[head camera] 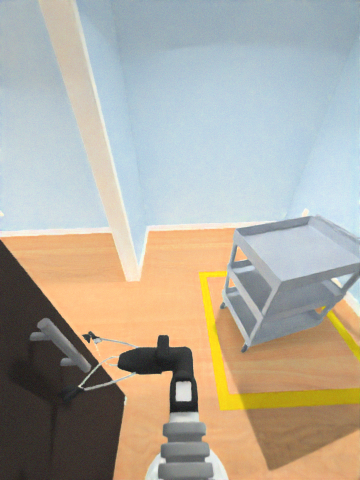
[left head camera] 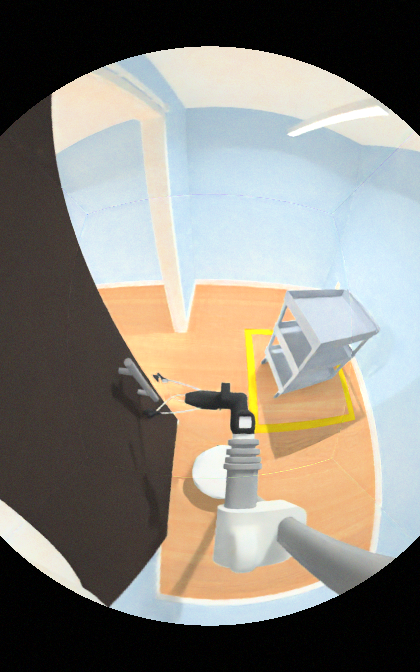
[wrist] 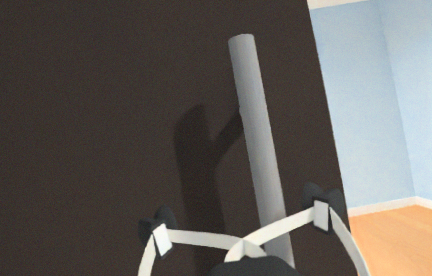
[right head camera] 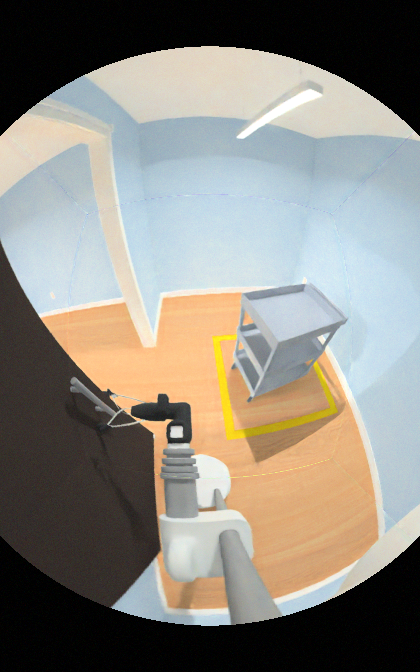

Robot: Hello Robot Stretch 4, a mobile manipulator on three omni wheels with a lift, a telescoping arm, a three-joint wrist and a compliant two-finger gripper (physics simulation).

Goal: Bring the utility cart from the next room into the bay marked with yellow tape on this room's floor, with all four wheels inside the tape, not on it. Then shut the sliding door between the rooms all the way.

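Frame: origin at the robot's base, x ahead, y left, z up, level; millimetres.
Seen in the pictures: gripper, fingertip midpoint: [head camera: 71, 362] [wrist: 238, 210].
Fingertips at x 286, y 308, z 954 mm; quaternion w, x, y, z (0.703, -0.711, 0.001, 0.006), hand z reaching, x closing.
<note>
A point is followed by its place in that frame.
The dark sliding door [head camera: 30, 425] {x 172, y 381, z 895 mm} [left head camera: 50, 300] [right head camera: 50, 475] [wrist: 100, 100] {x 144, y 381, z 1094 mm} stands at the left, with an opening between its edge and the pale door post [head camera: 95, 130] {x 1374, y 492, z 1383 mm} [left head camera: 162, 225] [right head camera: 120, 250]. Its grey bar handle [head camera: 62, 345] {x 307, y 319, z 1014 mm} [left head camera: 141, 381] [right head camera: 92, 396] [wrist: 257, 125] {x 317, y 314, z 1027 mm} is near that edge. My gripper [head camera: 81, 365] [left head camera: 155, 395] [right head camera: 106, 410] [wrist: 238, 210] {x 286, y 308, z 954 mm} is open at the handle's lower end, fingertips on either side of it in the wrist view. The grey utility cart [head camera: 300, 250] {x 926, y -746, z 766 mm} [left head camera: 332, 312] [right head camera: 295, 312] stands turned in the yellow tape bay [head camera: 300, 398] {x 375, y -755, z -27 mm} [left head camera: 305, 422] [right head camera: 280, 423]. Its two visible left wheels are inside; the far wheel is hidden.
Blue walls stand behind and to the right of the cart. A short wall beside the door post juts toward the room. The white round base part [left head camera: 210, 472] [right head camera: 212, 480] shows under my arm. The bay lies right of my arm.
</note>
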